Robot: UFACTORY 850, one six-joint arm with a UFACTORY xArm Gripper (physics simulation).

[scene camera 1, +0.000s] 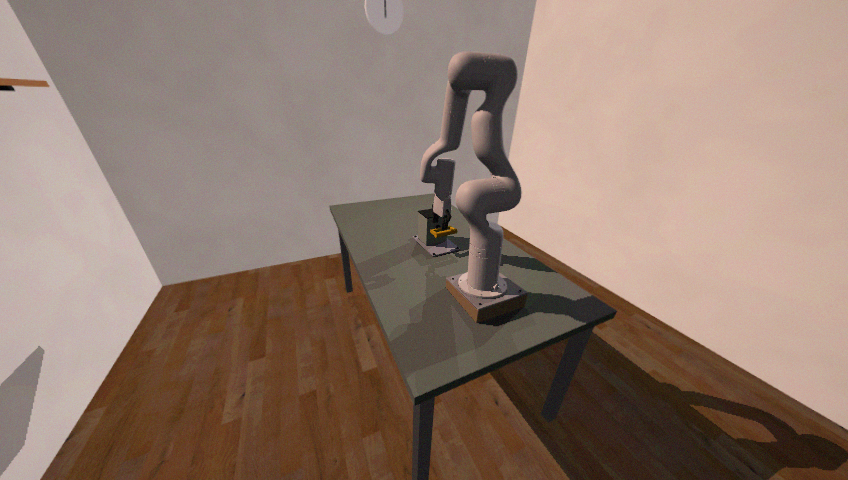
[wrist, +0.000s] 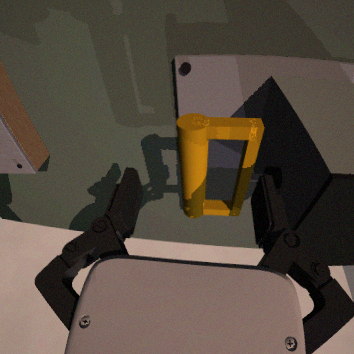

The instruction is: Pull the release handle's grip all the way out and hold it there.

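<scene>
The release handle is a yellow frame whose thick round grip (scene camera 1: 444, 232) (wrist: 192, 170) stands out from the side of a dark box-shaped housing (scene camera 1: 424, 228) (wrist: 280, 130). My gripper (scene camera 1: 442, 223) (wrist: 196, 182) is open and empty, with its fingers on either side of the handle in the wrist view. The right finger is beside the frame's back bar, in front of the housing. The left finger is well out from the grip, with a gap between. In the wrist view the right fingertip hides part of the short dark stem behind the handle.
The housing stands on a light metal plate (scene camera 1: 421, 242) (wrist: 205, 90) with dark bolts. All this is on a green-grey table (scene camera 1: 363, 234) (wrist: 65, 100). The arm's wood-sided base block (scene camera 1: 502, 306) (wrist: 25, 120) stands on the same table. A dark table edge faces the scene camera.
</scene>
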